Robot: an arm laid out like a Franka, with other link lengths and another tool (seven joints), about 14 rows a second.
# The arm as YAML. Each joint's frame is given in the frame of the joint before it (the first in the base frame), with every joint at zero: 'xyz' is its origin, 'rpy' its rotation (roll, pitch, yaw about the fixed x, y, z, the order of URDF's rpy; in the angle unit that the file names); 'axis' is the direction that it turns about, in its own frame. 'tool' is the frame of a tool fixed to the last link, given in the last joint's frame.
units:
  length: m
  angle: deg
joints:
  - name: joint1
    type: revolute
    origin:
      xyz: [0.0, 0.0, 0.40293]
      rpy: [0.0, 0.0, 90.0]
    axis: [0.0, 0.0, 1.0]
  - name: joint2
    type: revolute
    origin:
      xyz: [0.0, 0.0, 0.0]
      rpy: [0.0, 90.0, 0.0]
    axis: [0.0, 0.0, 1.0]
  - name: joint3
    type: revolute
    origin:
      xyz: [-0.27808, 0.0, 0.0]
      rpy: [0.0, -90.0, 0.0]
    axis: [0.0, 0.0, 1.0]
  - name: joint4
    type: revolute
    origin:
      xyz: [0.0, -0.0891, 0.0]
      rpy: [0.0, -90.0, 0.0]
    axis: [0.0, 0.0, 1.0]
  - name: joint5
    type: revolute
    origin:
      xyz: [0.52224, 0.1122, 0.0]
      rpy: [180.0, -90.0, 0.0]
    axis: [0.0, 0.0, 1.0]
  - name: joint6
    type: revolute
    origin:
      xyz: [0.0, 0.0, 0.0]
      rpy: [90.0, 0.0, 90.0]
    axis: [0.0, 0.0, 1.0]
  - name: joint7
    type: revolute
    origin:
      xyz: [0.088, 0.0, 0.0]
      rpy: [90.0, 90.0, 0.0]
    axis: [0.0, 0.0, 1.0]
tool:
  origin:
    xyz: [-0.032, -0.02, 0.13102]
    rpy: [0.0, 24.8, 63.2]
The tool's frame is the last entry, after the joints.
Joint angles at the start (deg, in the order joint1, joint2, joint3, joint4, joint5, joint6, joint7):
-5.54 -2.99 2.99 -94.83 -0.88 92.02 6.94
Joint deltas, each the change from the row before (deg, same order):
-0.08 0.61 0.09 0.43 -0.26 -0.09 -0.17
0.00 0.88 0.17 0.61 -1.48 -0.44 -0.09
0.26 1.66 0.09 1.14 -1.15 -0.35 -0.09
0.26 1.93 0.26 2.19 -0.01 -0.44 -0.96
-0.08 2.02 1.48 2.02 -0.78 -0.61 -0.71
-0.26 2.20 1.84 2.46 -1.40 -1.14 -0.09
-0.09 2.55 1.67 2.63 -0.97 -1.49 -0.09
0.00 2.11 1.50 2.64 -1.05 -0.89 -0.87
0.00 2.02 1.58 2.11 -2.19 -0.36 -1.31
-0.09 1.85 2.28 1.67 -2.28 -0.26 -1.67
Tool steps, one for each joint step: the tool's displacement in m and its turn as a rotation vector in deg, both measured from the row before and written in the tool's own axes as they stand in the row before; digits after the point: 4 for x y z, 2 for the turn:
0.0011 0.0015 0.0034 -0.03 -0.33 -0.23
0.0008 0.0025 0.0044 -0.87 -1.15 -0.75
0.0036 0.0011 0.0097 -0.43 -1.16 -0.75
0.0094 -0.0017 0.0048 0.74 -0.10 -1.27
0.0116 -0.0097 0.0082 0.55 -0.69 -2.07
0.0122 -0.0099 0.0061 0.01 -1.08 -1.77
0.0116 -0.0101 0.0091 0.65 -1.32 -1.46
0.0130 -0.0082 0.0031 0.49 -0.36 -2.19
0.0121 -0.0060 0.0059 -0.23 -0.65 -3.03
0.0144 -0.0117 0.0076 0.25 -0.63 -3.86

